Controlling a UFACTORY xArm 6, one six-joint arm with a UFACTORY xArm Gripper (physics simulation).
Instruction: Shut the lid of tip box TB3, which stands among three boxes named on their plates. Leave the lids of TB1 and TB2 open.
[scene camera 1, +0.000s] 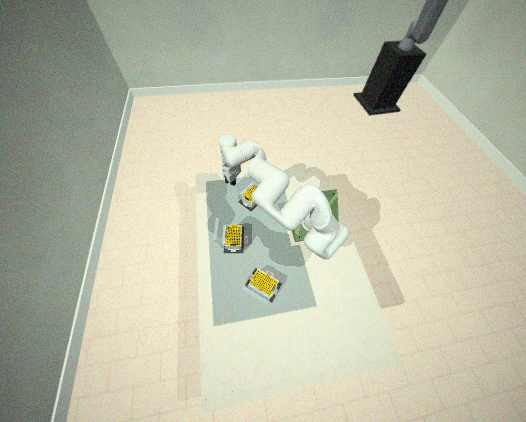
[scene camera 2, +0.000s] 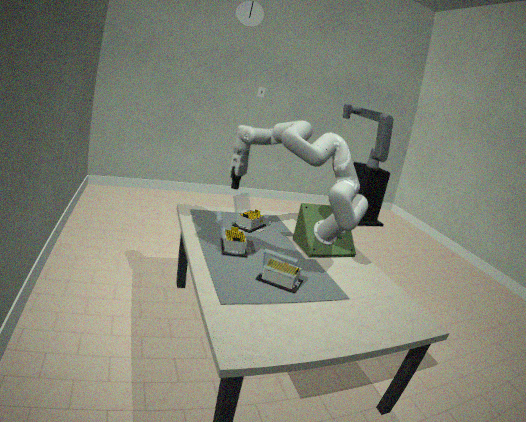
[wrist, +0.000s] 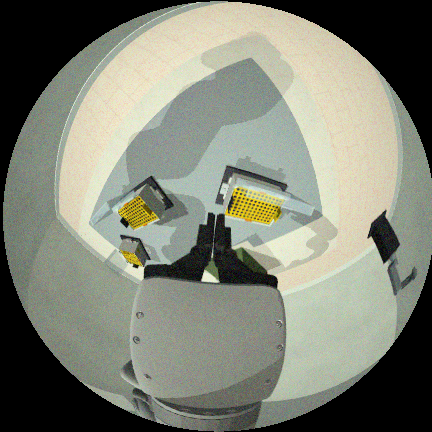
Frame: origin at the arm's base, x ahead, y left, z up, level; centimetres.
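Where they show: gripper, fingertip midpoint: (scene camera 1: 233, 183) (scene camera 2: 234, 188) (wrist: 214, 222); arm's base, link origin: (scene camera 2: 325, 232).
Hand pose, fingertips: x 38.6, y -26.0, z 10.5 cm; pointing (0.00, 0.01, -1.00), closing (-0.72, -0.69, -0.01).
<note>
Each offset is from my fingertips to the top centre of the thing. "pt": to the spot under its first point. Level surfaces: height alone.
The far box, TB3 {dx -11.4, dy -0.6, dz -11.8 cm} (scene camera 1: 248, 195) (scene camera 2: 250, 220) (wrist: 254, 205), holds yellow tips; its clear lid {dx -7.4, dy -6.0, dz -3.9 cm} (scene camera 2: 242, 202) (wrist: 299, 204) stands open. The middle box, TB1 {dx +5.0, dy +24.1, dz -11.8 cm} (scene camera 1: 233, 237) (scene camera 2: 235, 241) (wrist: 138, 212), has its clear lid {pt dx +12.9, dy +23.3, dz -4.8 cm} (scene camera 1: 216, 230) (wrist: 101, 214) open. The near box, TB2 {dx -4.8, dy +51.7, dz -11.8 cm} (scene camera 1: 264, 283) (scene camera 2: 281, 272) (wrist: 132, 252), has its lid {pt dx +1.1, dy +58.1, dz -5.4 cm} (scene camera 2: 280, 257) upright and open. The name plates are not readable. My gripper (scene camera 1: 230, 182) (scene camera 2: 235, 184) (wrist: 214, 222) is shut and empty, in the air above and a little left of TB3's raised lid in the second scene view.
The boxes stand on a grey mat {dz -19.3 cm} (scene camera 1: 227, 310) (scene camera 2: 240, 295) on a pale table {dz -19.6 cm} (scene camera 1: 300, 350) (scene camera 2: 310, 335). The arm's green wedge base (scene camera 1: 332, 200) (scene camera 2: 307, 225) stands right of the mat. A second arm on a black pedestal (scene camera 1: 390, 75) (scene camera 2: 372, 192) stands beyond the table.
</note>
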